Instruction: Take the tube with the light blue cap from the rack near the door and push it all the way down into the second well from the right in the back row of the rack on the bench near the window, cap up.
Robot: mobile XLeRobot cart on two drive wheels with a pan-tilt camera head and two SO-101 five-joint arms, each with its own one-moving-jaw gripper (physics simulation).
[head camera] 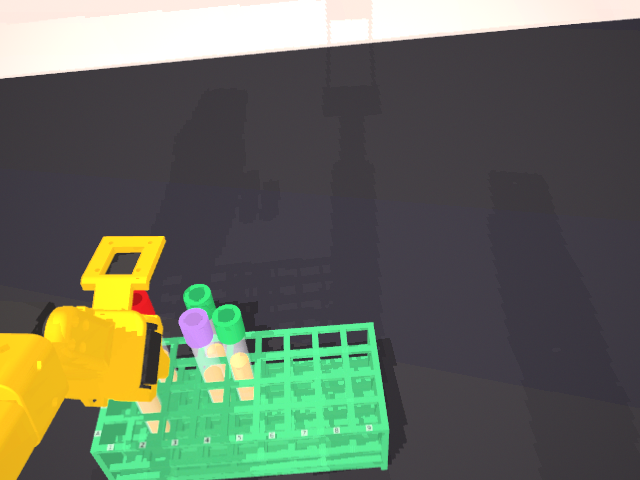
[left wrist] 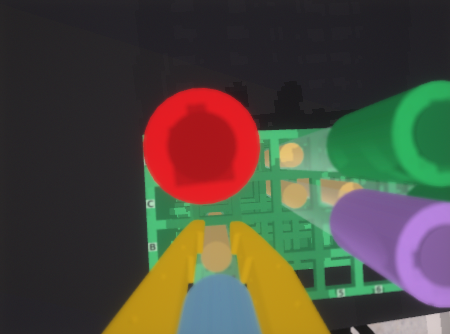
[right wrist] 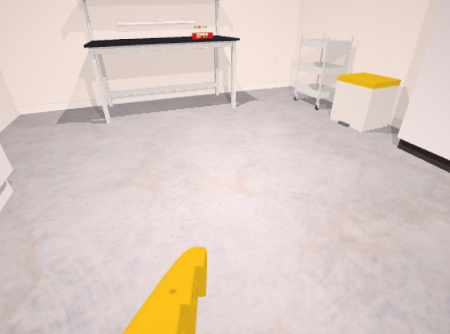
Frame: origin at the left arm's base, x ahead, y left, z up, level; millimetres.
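Seen in the pictures: left hand, its tool point: (head camera: 138,369) (left wrist: 204,232); right hand, its tool point: (right wrist: 206,265).
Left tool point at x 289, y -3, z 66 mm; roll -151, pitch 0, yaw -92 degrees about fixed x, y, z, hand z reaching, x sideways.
Note:
Pixels of each thing's top centre, then the offset from my left tool point to it. "spot": a spot on its surface instead. Level surfaces: height alone.
- tube with the light blue cap, a spot on its surface: (left wrist: 220,306) spot: dz +33, dx -4, dy -5 mm
- far bench, height of its surface: dz -79 mm
- red-capped tube, centre of its top: (left wrist: 208,141) (head camera: 135,298) dz +41, dx +29, dy -2 mm
- purple-capped tube, centre of its top: (head camera: 195,318) dz +41, dx +11, dy -46 mm
The tube with the light blue cap (left wrist: 220,306) stands upright in the green rack (head camera: 385,413) (left wrist: 151,225), in column 2 at the left end. In the head view its cap is hidden behind my left gripper, and its lower part (head camera: 149,404) shows below. My left gripper (left wrist: 217,226) is shut on this tube, with the jaws pressing on its two sides near the cap. My right gripper (right wrist: 199,256) is fully open and empty, with one notched jaw in view over the floor. A small red rack (right wrist: 202,35) stands on a far bench (right wrist: 150,41); its wells are too small to tell.
A red-capped tube (head camera: 140,303) (left wrist: 202,150) stands close behind the gripper. A purple-capped tube (head camera: 195,328) (left wrist: 425,245) and two green-capped tubes stand to the right. A cart (right wrist: 322,67) and a yellow-lidded bin (right wrist: 357,105) stand across the room.

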